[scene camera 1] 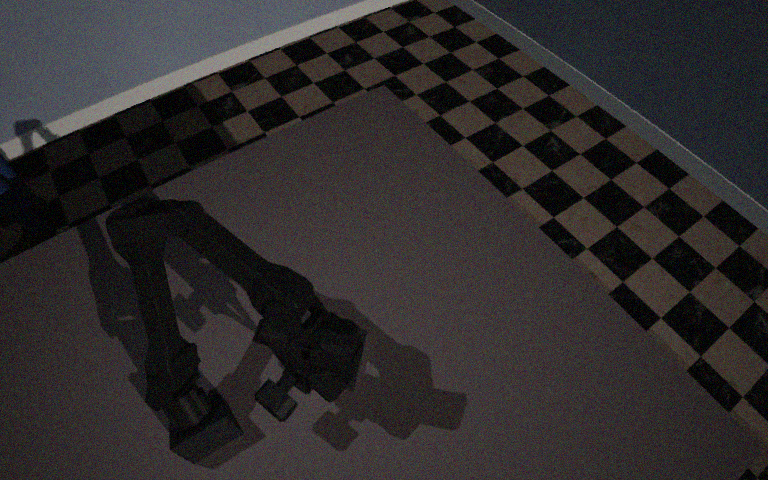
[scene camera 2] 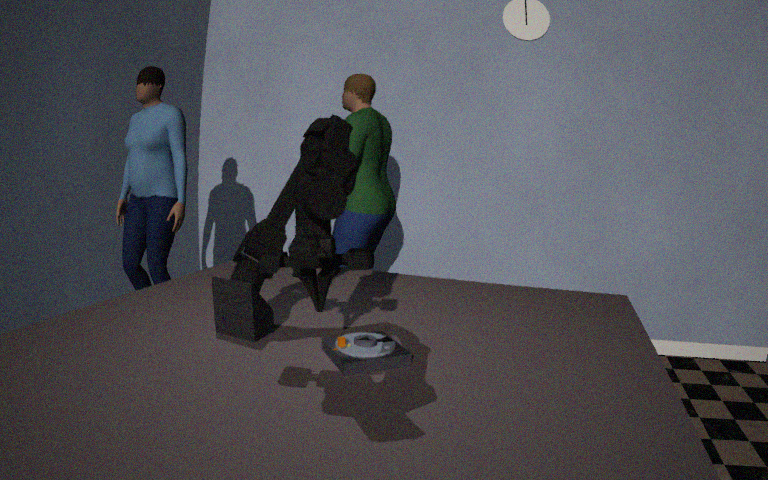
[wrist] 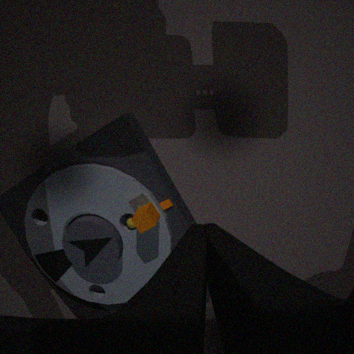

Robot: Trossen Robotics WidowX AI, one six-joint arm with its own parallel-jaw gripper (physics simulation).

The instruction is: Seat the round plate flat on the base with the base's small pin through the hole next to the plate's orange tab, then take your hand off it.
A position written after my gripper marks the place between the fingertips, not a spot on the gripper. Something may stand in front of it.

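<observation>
Scene camera 2 gives me a sight of my gripper (scene camera 2: 320,311); scene camera 1 shows the gripper (scene camera 1: 317,380) too, and so does the wrist view, with the gripper (wrist: 202,234) visible there. I see a round grey plate (scene camera 2: 385,345), and the wrist view also has the plate (wrist: 78,189). A round hub (wrist: 91,243) is visible to me as well.
</observation>
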